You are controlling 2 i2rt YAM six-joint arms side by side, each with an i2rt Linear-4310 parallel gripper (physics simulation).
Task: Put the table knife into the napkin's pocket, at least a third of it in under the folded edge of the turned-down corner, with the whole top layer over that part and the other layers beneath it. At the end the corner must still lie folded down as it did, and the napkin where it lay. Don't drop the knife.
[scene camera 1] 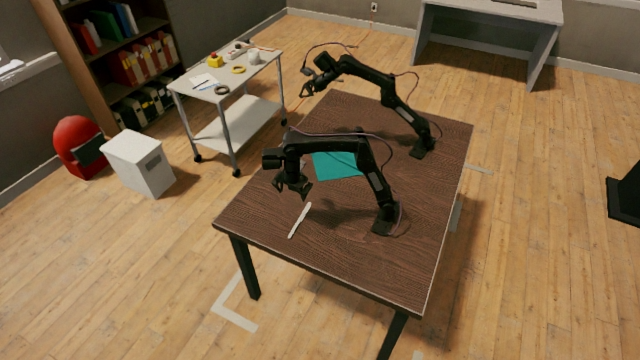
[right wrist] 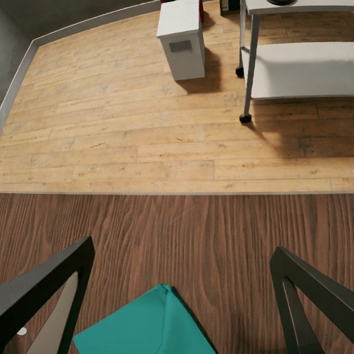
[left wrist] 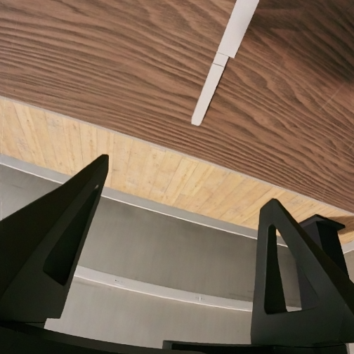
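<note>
A white table knife [scene camera 1: 300, 220] [left wrist: 209, 90] lies flat on the table near its front left; a small white end, apparently the knife's, shows in the right wrist view [right wrist: 21, 331]. The teal napkin [scene camera 1: 330, 167] [right wrist: 125, 320] lies flat near the table's middle, partly hidden by the left arm in scene camera 1; a fold line runs down it in the right wrist view. My left gripper [scene camera 1: 291, 193] [left wrist: 193, 183] is open and empty, above the table just beyond the knife's upper end in scene camera 1. My right gripper [scene camera 1: 305, 94] [right wrist: 184, 251] is open and empty, raised near the table's far left corner.
The dark wooden table [scene camera 1: 350, 260] carries both arms, and its left edge shows in both wrist views. A trolley [scene camera 1: 226, 135] with small things on top stands on the floor beyond that edge, beside a white bin [scene camera 1: 137, 162]. The left arm reaches across the napkin.
</note>
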